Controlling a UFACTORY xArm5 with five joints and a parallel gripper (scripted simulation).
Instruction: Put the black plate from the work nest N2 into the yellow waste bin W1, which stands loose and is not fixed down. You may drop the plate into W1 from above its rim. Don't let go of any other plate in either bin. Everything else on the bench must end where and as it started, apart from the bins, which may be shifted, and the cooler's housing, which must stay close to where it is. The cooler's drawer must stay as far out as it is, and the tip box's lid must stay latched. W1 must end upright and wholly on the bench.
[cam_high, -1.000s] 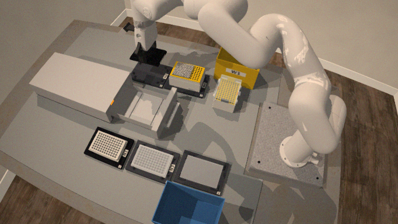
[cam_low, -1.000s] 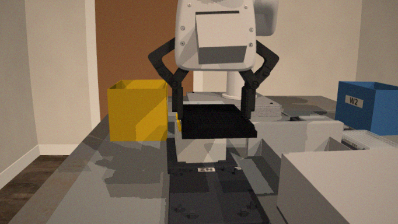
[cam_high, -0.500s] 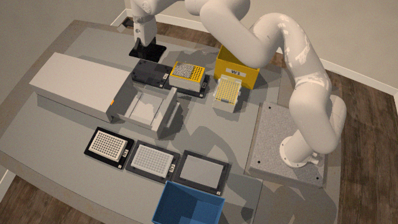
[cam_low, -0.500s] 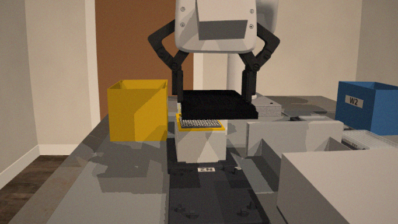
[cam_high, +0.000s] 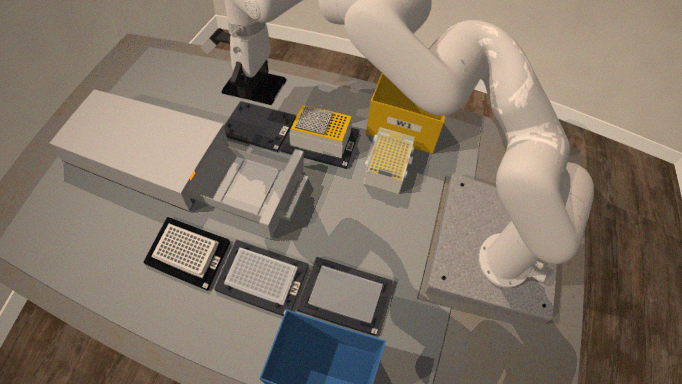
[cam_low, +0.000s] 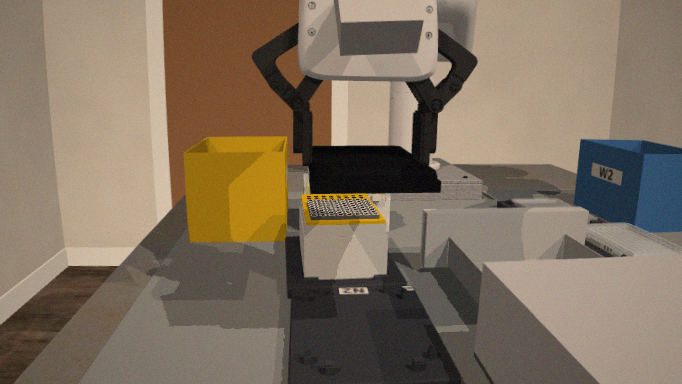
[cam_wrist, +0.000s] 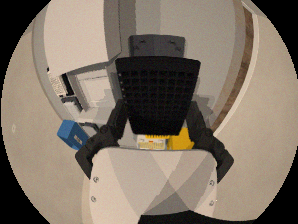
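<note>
Right now the yellow-topped tip box is 17 cm behind my hand, 10 cm below it and 4 cm to the right of it. From my hand the other things lie so: work nest N2 (15 cm below); then black plate (1 cm below); then drawer (18 cm to the left, 13 cm below, 5 cm behind).
</note>
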